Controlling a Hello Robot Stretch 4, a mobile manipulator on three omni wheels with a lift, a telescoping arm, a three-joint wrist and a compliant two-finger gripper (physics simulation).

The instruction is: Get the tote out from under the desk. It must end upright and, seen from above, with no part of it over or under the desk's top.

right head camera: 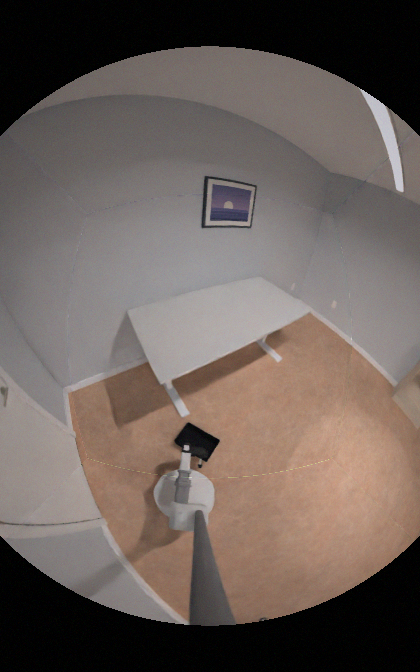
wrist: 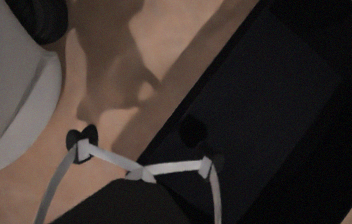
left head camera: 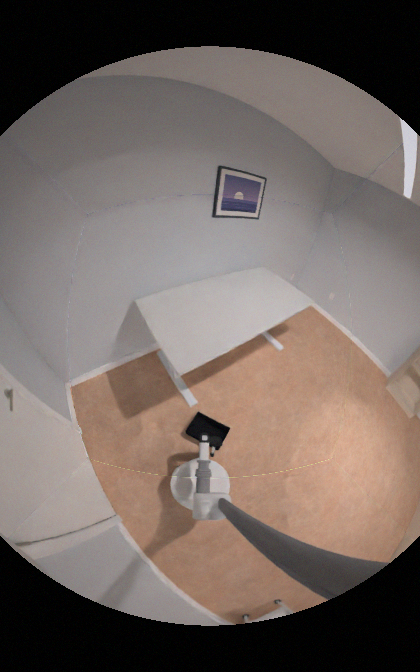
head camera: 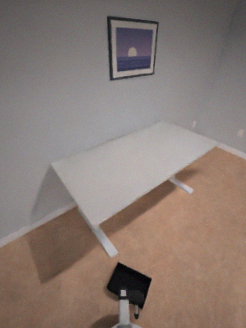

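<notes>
The black tote stands upright on the floor, open side up, between the robot's base and the desk's near left foot. A strip of floor shows between the tote and that foot. The white desk top lies beyond it; the tote appears wholly outside it. My gripper is open at the tote's near wall. In the wrist view one fingertip is over the floor outside the wall and the other over the tote's dark inside. Fingertip contact cannot be told.
The desk's near left foot points towards the tote. The far foot is further right. My round base is close to the tote. A pale wooden piece stands at the far right.
</notes>
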